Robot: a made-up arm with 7 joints. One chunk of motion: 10 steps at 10 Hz.
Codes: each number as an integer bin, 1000 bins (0 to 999) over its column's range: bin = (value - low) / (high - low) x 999, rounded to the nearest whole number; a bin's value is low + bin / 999 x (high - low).
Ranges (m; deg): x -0.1..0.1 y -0.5..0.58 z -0.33..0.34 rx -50..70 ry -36..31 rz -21..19
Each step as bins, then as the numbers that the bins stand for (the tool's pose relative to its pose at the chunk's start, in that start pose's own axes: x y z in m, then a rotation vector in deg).
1 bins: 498 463 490 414 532 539
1 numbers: -0.0003 0.0005 -0.0014 -0.27 -0.32 0.58
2 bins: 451 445 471 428 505 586
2 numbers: -0.0097 -0.0189 -0.0141 1.41 -2.13 2.46
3 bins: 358 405 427 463 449 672
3 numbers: -0.0283 -0.0622 -0.0436 5.62 -5.89 5.91
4 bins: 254 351 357 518 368 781
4 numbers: -0.0491 -0.1205 -0.0906 12.22 -11.32 10.27
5 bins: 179 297 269 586 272 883
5 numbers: -0.0642 -0.1789 -0.1496 20.39 -17.76 14.36
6 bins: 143 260 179 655 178 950
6 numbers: -0.0714 -0.2189 -0.2099 28.68 -24.06 17.04
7 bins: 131 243 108 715 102 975
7 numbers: -0.0738 -0.2373 -0.2576 35.89 -29.16 18.04
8 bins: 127 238 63 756 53 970
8 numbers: -0.0746 -0.2427 -0.2877 40.81 -32.45 17.84
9 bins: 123 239 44 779 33 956
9 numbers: -0.0754 -0.2416 -0.3005 43.57 -33.79 17.28
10 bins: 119 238 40 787 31 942
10 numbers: -0.0762 -0.2427 -0.3032 44.53 -33.92 16.72
